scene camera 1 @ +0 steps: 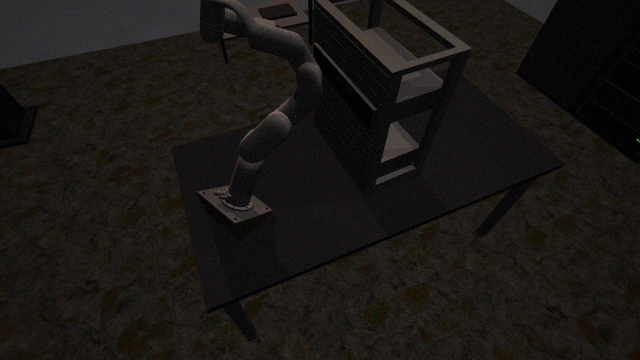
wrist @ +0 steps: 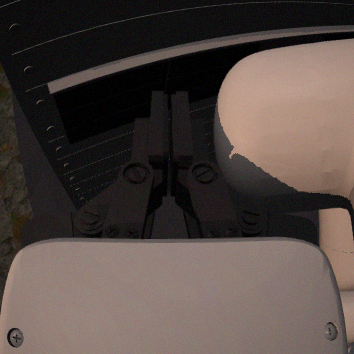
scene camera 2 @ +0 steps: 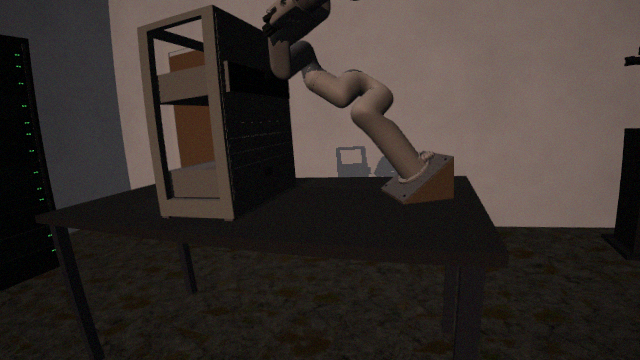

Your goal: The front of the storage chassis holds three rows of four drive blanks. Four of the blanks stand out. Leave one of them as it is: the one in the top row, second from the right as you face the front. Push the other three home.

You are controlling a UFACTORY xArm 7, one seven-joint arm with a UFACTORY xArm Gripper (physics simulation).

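Pixels of known places: gripper, fingertip midpoint: [wrist: 168, 113] [scene camera 2: 265, 32]; arm's base at its link origin: [scene camera 1: 236, 202] [scene camera 2: 414, 171].
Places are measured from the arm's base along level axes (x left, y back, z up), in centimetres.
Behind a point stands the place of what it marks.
Observation:
The storage chassis [scene camera 1: 348, 89] @(x 6.8, y -46.8, z 38.3 cm) [scene camera 2: 257, 80] @(x 21.0, y -46.5, z 34.5 cm) [wrist: 105, 112] @(x 33.1, y -44.8, z 33.3 cm) is a near-black band across the front of the rack, with a pale lip along its top edge. Its front is too dark to tell the single drive blanks apart, or which of them stand out; a faint upright seam shows in the wrist view. My gripper [scene camera 2: 266, 25] @(x 31.3, y -35.1, z 45.8 cm) [wrist: 168, 113] @(x 31.3, y -35.1, z 45.8 cm) is shut and empty. In the wrist view its fingertips overlap the dark chassis front, left of the pale arm link. Whether they touch it cannot be told. In scene camera 1 the fingers cannot be made out.
The open-sided rack [scene camera 1: 434, 61] @(x -6.9, y -67.1, z 53.5 cm) [scene camera 2: 218, 125] @(x 41.2, y -46.9, z 20.4 cm) stands on the table [scene camera 1: 325, 225] @(x -16.7, y -31.7, z -7.8 cm) [scene camera 2: 350, 215] @(x 28.2, y -14.1, z -7.7 cm), with dark panels above and below the chassis. A pale arm link [wrist: 290, 115] @(x 27.9, y -31.7, z 49.5 cm) covers the right part of the chassis in the wrist view. The arm's wedge base [scene camera 1: 250, 216] @(x -8.5, y -4.1, z 0.7 cm) [scene camera 2: 437, 180] @(x 8.4, y 8.3, z -1.3 cm) stands before the rack.

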